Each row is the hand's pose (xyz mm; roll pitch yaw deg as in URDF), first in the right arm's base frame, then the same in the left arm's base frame.
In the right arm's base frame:
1: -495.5 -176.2 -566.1 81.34 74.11 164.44
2: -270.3 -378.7 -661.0 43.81 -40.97 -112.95
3: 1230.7 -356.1 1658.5 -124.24 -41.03 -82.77
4: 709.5 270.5 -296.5 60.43 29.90 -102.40
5: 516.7 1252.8 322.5 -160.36 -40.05 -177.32
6: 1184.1 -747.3 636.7 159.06 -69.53 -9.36
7: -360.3 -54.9 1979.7 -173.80 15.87 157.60
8: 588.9 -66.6 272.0 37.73 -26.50 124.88
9: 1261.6 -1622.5 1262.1 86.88 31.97 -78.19
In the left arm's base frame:
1: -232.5 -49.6 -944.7 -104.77 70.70 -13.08
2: 25.0 -215.6 -861.7 85.58 -30.44 -129.28
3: -62.9 320.0 1847.4 -75.29 -46.82 -108.97
4: 558.1 637.2 -152.6 98.04 20.47 -76.97
5: -44.5 1624.7 64.0 -147.96 -6.71 -173.59
6: 515.4 -175.0 1060.1 0.62 -74.69 156.92
7: -1575.8 353.0 1187.8 -176.84 50.93 164.73
8: 169.6 343.3 310.0 17.90 2.96 137.99
9: 308.3 -952.5 1778.2 117.04 10.51 -57.96

